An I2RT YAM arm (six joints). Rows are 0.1 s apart.
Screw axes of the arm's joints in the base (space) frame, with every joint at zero. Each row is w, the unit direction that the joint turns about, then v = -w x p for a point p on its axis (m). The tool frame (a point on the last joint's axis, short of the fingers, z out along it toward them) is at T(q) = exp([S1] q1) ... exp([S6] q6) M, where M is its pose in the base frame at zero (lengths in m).
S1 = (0, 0, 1, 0.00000, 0.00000, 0.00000)
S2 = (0, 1, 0, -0.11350, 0.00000, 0.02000)
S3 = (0, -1, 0, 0.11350, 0.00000, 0.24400)
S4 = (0, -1, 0, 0.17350, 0.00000, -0.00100)
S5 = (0, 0, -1, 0.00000, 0.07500, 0.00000)
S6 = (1, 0, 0, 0.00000, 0.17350, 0.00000)
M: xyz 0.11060 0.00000 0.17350 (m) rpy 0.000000 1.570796 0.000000 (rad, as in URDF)
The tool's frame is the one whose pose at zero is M.
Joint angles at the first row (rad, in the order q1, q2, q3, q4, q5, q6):
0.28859 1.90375 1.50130 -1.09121 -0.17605 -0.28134
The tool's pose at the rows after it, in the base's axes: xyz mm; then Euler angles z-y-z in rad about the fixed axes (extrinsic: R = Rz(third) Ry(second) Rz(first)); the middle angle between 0 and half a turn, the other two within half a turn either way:
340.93, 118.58, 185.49, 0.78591, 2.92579, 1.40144
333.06, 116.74, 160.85, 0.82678, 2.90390, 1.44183
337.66, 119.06, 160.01, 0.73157, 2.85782, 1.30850
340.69, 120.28, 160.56, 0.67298, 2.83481, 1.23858
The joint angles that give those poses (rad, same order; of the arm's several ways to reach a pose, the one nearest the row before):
0.31605 1.90720 1.39068 -0.95235 -0.19055 -0.28974
0.31568 1.90796 1.28768 -0.84668 -0.21420 -0.28819
0.31567 1.90796 1.28005 -0.78488 -0.23671 -0.24243
0.31566 1.90795 1.27968 -0.75363 -0.24319 -0.22679

